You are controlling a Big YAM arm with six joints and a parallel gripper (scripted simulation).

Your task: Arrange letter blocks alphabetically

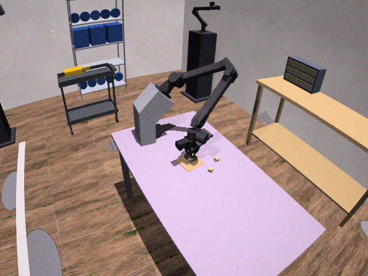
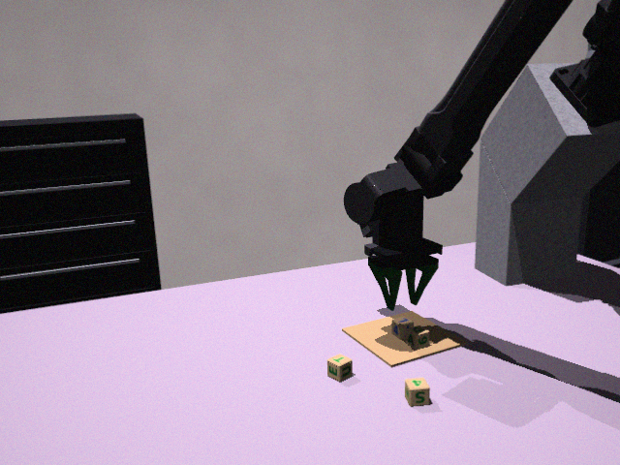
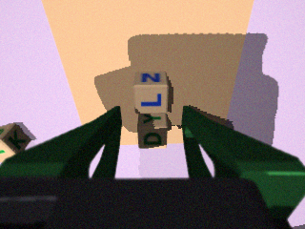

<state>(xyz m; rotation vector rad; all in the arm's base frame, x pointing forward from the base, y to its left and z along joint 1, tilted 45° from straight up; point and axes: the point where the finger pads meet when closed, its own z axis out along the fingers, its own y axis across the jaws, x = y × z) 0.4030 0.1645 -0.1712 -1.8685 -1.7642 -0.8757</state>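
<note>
My gripper is now 40 mm above the L block. Round my hand: T block (140 mm ahead, 60 mm to the left, 50 mm below); then D block (40 mm to the left, 40 mm below); then tan mat (60 mm below).
</note>
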